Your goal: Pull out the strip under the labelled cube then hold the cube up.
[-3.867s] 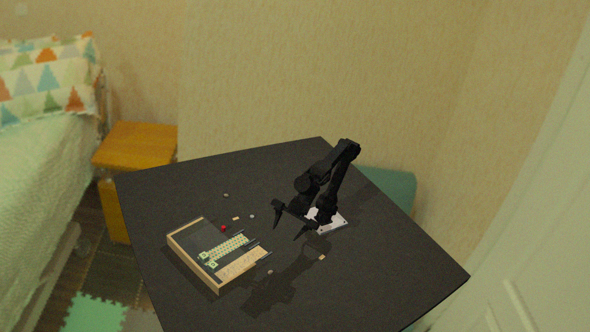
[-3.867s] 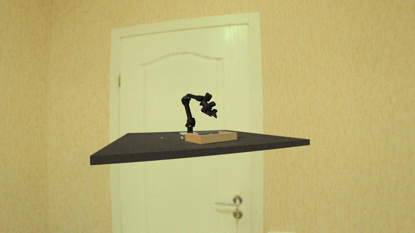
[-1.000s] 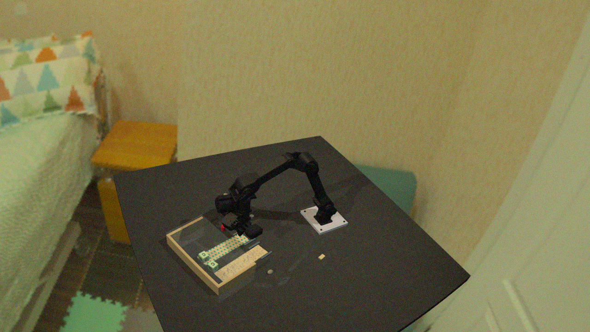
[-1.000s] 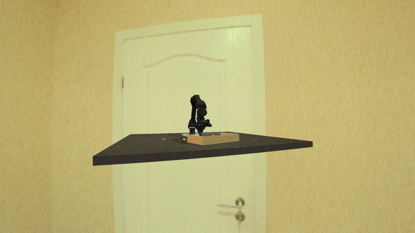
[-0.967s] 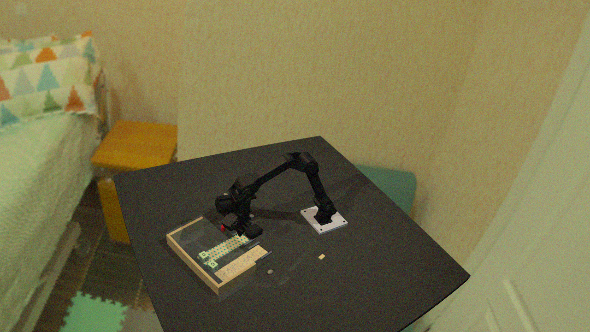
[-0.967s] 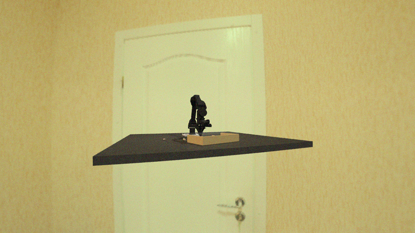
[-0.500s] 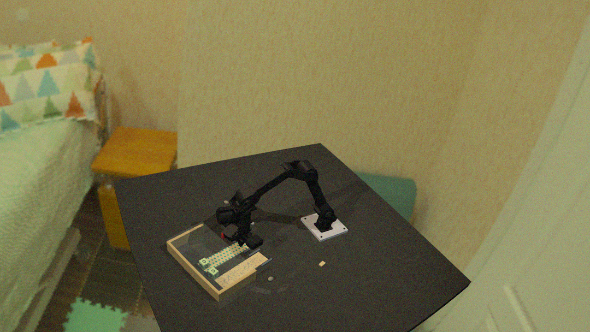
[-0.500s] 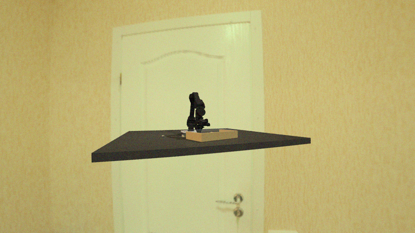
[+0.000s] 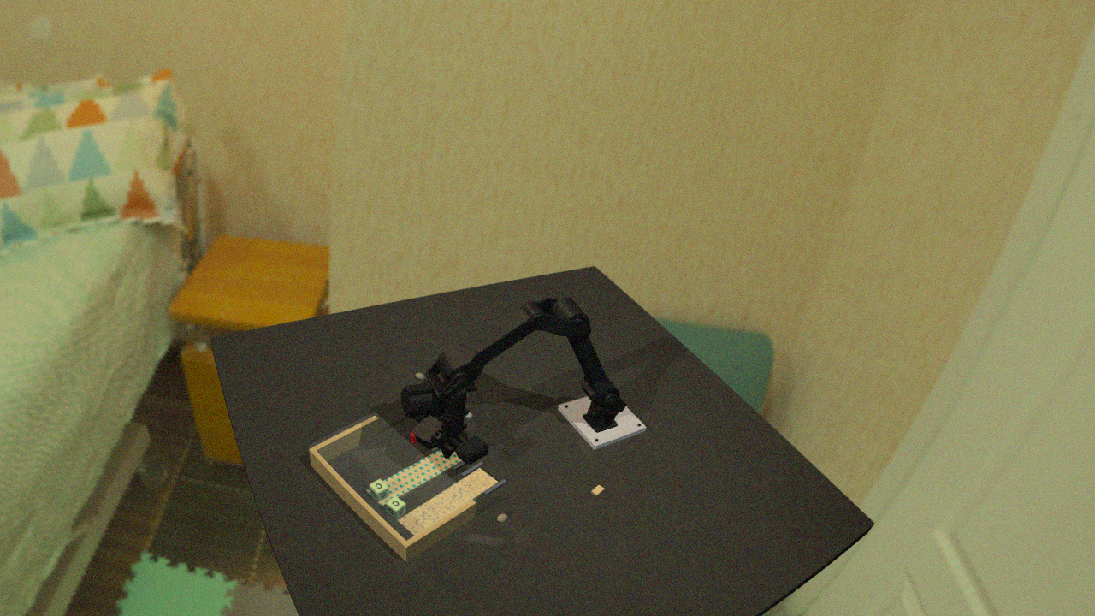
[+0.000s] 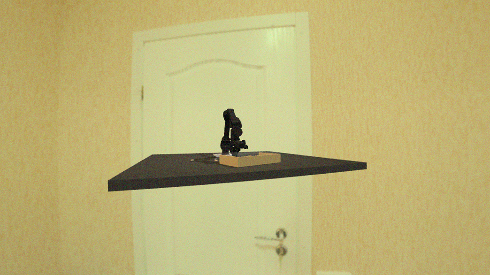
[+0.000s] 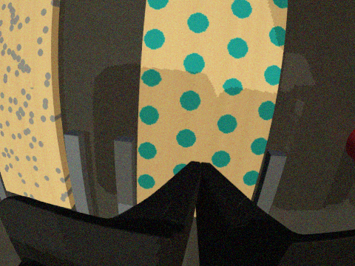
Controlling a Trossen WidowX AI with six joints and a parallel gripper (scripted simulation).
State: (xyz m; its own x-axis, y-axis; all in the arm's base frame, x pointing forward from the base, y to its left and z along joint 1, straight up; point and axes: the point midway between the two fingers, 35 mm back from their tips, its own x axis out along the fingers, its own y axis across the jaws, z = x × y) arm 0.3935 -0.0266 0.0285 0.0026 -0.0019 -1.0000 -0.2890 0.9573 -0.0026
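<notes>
The grey disc lies 11 cm behind my gripper tip and 11 cm to the right of it. Round my gripper tip: tan block 26 cm behind, 21 cm to the left; then red cylinder 4 cm ahead, 8 cm to the right, 1 cm above.
</notes>
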